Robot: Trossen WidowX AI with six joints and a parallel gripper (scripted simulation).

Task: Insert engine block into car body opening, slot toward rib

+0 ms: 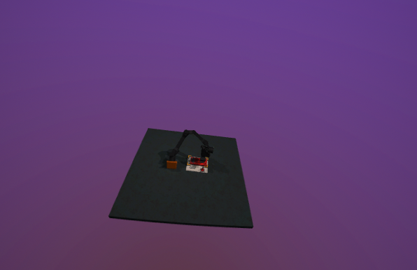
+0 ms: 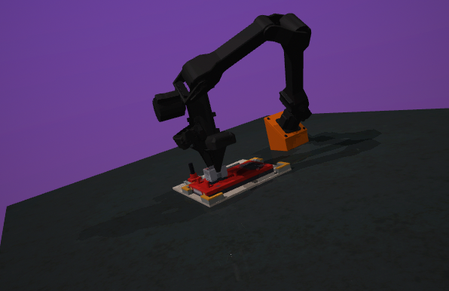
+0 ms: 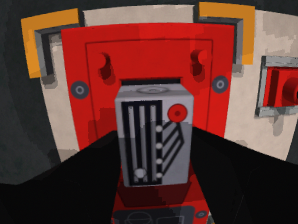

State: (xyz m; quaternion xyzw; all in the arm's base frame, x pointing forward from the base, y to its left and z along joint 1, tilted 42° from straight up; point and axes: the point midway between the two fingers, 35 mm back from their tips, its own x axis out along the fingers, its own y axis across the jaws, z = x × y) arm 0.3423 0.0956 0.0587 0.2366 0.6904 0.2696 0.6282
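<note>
Right now the engine block is 1 cm below my gripper tip. Also, from my gripper tip: dark upright peg 2 cm ahead, 11 cm to the right, 1 cm below; cream base plate 4 cm behind, 2 cm to the right, 4 cm below.
</note>
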